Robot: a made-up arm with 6 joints.
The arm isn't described. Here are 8 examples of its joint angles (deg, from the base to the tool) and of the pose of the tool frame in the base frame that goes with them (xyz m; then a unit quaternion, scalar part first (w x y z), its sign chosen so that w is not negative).
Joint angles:
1: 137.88 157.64 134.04 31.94 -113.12 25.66
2: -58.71 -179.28 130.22 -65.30 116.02 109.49
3: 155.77 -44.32 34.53 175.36 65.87 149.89
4: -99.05 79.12 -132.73 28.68 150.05 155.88
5: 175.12 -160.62 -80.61 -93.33 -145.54 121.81
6: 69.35 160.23 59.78 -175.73 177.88 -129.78
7: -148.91 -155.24 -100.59 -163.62 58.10 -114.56
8: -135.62 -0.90 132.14 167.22 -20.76 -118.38
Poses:
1: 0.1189 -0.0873 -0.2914 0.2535 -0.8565 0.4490 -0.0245
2: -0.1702 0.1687 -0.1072 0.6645 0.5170 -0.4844 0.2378
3: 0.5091 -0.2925 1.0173 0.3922 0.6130 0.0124 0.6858
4: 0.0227 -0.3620 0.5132 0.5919 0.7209 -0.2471 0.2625
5: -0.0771 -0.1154 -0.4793 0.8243 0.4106 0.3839 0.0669
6: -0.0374 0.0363 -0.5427 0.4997 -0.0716 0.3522 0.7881
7: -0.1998 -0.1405 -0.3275 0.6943 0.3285 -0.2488 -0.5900
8: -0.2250 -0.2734 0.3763 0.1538 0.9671 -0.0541 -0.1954
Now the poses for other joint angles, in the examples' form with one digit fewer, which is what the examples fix.
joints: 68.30 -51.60 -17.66 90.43 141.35 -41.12
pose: -0.385 -0.618 0.645 0.598 -0.734 -0.319 -0.048
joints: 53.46 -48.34 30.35 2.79 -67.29 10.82
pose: -0.433 -0.513 0.954 0.611 0.256 -0.627 0.410
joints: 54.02 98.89 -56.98 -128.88 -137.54 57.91
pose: 0.373 0.712 0.294 0.166 -0.912 -0.289 0.238
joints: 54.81 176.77 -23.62 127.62 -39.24 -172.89
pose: 0.136 0.163 -0.834 0.041 -0.699 0.666 -0.256
